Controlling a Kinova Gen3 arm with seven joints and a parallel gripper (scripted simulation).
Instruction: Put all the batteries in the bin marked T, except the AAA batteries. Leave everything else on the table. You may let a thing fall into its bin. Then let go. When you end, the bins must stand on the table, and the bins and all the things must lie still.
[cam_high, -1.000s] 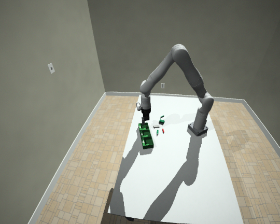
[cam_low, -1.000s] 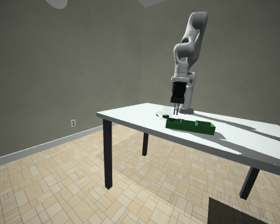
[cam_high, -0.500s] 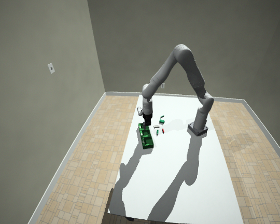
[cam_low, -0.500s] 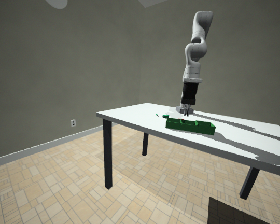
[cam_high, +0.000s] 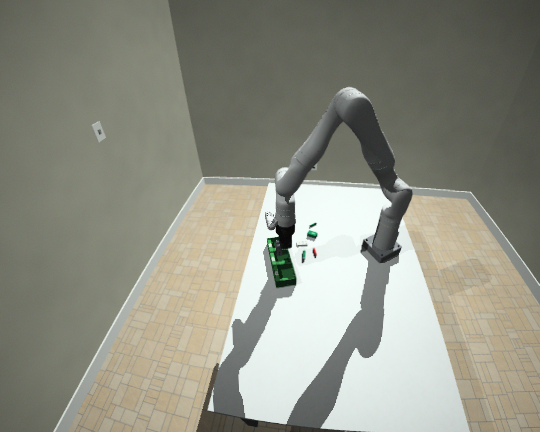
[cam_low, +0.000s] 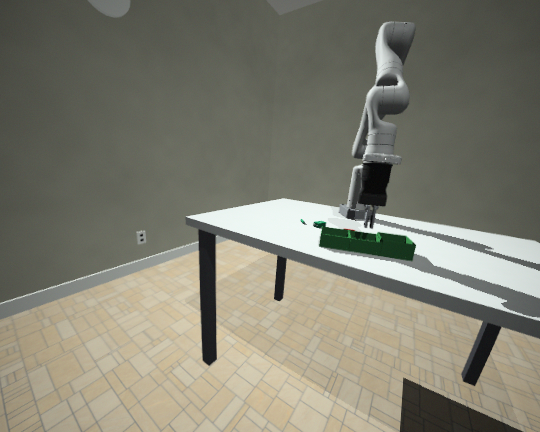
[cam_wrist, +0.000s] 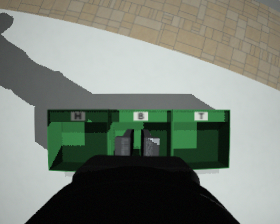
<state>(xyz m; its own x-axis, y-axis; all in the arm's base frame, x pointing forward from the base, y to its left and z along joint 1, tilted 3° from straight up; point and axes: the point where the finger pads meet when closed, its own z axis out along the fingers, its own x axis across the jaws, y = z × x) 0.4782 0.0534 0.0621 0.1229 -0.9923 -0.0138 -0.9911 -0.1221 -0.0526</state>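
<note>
Right now the green bin tray is 1 cm behind my hand, 1 cm to the right of it and 6 cm below it. Round my hand: green block-shaped battery: 16 cm behind, 17 cm to the right, 8 cm below; then white domino: 11 cm behind, 12 cm to the right, 8 cm below; then red battery: 16 cm behind, 6 cm to the right, 8 cm below.
</note>
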